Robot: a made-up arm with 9 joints. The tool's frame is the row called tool.
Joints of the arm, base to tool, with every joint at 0 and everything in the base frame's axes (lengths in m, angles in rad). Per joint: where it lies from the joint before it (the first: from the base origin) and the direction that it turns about. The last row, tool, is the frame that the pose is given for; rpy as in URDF.
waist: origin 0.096 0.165 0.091 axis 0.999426 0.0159 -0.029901
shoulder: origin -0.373 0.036 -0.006 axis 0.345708 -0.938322 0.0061
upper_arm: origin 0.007 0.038 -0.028 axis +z
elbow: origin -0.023 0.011 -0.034 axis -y
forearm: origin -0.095 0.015 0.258 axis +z
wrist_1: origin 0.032 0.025 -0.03 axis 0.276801 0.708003 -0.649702
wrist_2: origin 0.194 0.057 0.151 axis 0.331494 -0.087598 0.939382
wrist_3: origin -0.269 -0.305 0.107 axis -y
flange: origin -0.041 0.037 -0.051 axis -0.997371 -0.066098 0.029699
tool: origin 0.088 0.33 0.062 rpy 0 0 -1.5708
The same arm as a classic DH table. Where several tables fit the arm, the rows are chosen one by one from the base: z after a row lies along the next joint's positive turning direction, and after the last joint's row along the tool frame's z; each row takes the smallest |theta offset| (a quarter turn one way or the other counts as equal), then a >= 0, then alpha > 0; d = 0 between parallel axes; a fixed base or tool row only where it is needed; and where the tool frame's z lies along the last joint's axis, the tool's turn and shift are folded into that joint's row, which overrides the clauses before.
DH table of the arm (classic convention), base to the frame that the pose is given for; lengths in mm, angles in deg. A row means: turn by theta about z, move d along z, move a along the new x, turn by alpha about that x. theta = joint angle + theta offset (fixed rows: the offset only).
base (fixed): a -163.5  alpha -91.71  d 93.9  theta_offset -89.09
waist: a 16.4  alpha 70.71  d -258.6  theta_offset 89.03
shoulder: a -19.7  alpha 89.65  d -78  theta_offset -88.06
upper_arm: a 23  alpha -90  d -61.8  theta_offset -20.23
elbow: a 95  alpha 90  d -26  theta_offset 0
forearm: a -20.7  alpha 130.52  d 257.9  theta_offset -21.35
wrist_1: a -63.6  alpha -125.49  d 216  theta_offset 24.73
wrist_2: a 289.3  alpha -84.97  d 311.3  theta_offset 35.88
wrist_3: a -52.2  alpha -86.21  d 264.4  theta_offset -72.27
flange: a -323.5  alpha -88.3  d -70.1  theta_offset -89.89
tool (fixed): a 0  alpha 0  d 65.3  theta_offset -3.79

